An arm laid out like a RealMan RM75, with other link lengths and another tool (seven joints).
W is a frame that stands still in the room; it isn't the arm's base.
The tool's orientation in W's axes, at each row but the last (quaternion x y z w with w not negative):
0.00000, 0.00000, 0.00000, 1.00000
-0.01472, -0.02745, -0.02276, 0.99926
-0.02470, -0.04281, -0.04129, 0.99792
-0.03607, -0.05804, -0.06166, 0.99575
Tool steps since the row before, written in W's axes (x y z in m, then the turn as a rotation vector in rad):
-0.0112, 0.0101, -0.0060, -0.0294, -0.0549, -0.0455
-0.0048, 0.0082, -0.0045, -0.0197, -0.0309, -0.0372
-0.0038, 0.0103, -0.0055, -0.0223, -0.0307, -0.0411
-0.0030, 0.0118, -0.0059, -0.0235, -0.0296, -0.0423
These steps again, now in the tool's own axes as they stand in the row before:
-0.0112, 0.0101, -0.0060, -0.0294, -0.0549, -0.0455
-0.0054, 0.0081, -0.0040, -0.0203, -0.0307, -0.0370
-0.0051, 0.0102, -0.0046, -0.0233, -0.0306, -0.0407
-0.0051, 0.0117, -0.0046, -0.0247, -0.0295, -0.0416

